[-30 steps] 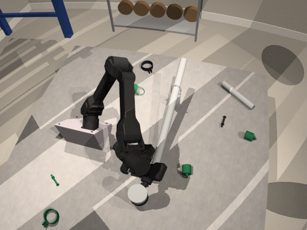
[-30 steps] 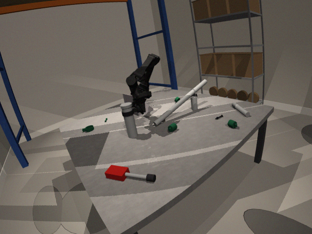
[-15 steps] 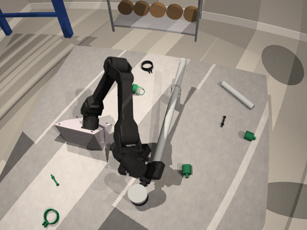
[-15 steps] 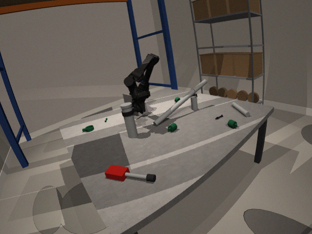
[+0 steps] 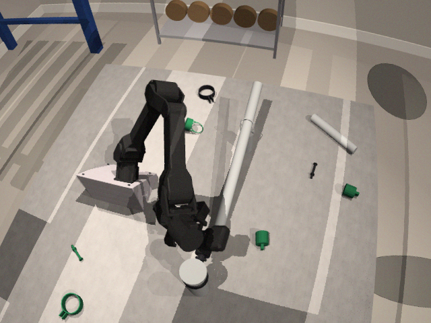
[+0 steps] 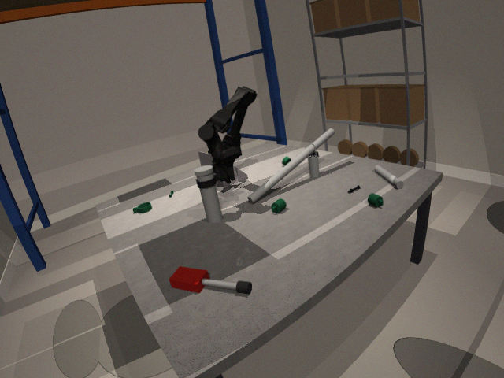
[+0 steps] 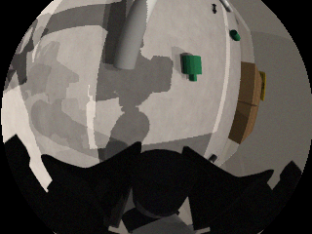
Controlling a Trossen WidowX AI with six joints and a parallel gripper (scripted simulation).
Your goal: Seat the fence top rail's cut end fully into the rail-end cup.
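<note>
Right now the rail-end cup is 30 mm above my gripper tip, 20 mm to the right of it and 20 mm behind it. From my gripper tip the other things lie so: red mallet (310 mm to the right, 300 mm ahead, 110 mm below); small post (440 mm to the left, 40 mm ahead, 20 mm below); green bolt (450 mm behind, 120 mm below, 70 mm to the right).
</note>
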